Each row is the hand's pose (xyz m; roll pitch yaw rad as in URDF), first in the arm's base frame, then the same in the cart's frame.
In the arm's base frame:
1: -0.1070 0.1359 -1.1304 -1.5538 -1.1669 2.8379
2: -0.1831 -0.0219 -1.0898 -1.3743 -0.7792 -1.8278
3: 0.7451 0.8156 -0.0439 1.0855 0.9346 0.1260
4: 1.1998 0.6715 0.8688 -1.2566 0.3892 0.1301
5: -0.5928 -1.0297 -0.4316 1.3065 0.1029 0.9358
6: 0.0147 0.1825 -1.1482 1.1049 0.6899 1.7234
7: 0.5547 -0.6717 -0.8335 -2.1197 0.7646 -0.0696
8: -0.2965 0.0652 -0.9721 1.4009 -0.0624 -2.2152
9: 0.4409 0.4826 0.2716 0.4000 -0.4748 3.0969
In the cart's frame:
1: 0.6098 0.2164 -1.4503 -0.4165 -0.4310 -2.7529
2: 0.6597 0.1509 -1.2904 1.1415 -1.3152 -2.6729
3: -0.6688 1.0715 -1.5010 -0.2738 0.5619 0.7107
4: -1.3608 1.5693 -0.9231 -2.3506 0.3753 1.2883
5: 0.6422 -0.1755 -0.0616 0.5351 0.8788 2.1330
6: 0.6003 0.3346 -1.5074 -3.0896 1.3437 -0.9620
7: 0.7939 0.9335 -0.6564 3.0140 0.3862 0.8463
8: 0.5133 0.0376 -1.2932 2.1470 -0.8430 -0.9763
9: -0.7580 0.7991 -1.0310 1.4713 -0.2749 -2.0114

